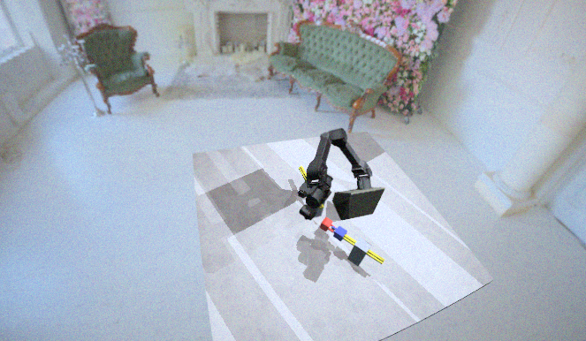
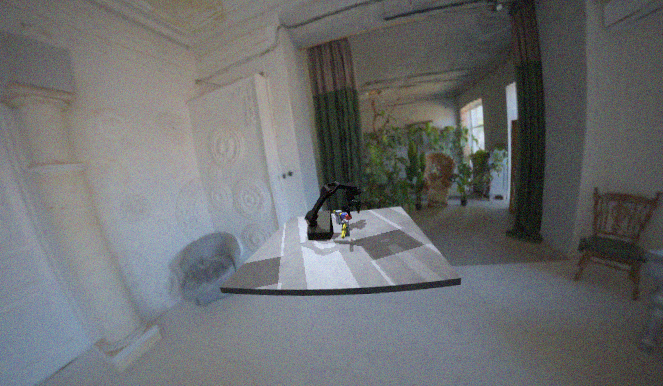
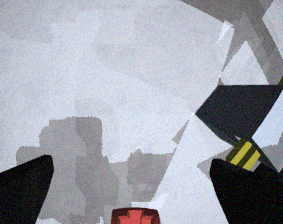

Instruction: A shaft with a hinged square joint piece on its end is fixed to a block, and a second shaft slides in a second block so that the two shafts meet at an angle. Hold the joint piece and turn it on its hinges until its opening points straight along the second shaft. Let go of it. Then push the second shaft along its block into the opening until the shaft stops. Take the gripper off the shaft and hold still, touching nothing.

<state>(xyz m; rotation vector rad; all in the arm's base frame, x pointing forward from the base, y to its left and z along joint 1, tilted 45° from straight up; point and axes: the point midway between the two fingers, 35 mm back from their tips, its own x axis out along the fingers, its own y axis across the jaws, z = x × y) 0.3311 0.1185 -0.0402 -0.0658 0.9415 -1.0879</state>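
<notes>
Now: the red joint piece 60 mm to the left of my gripper tip, 60 mm behind it and 30 mm below it.
</notes>
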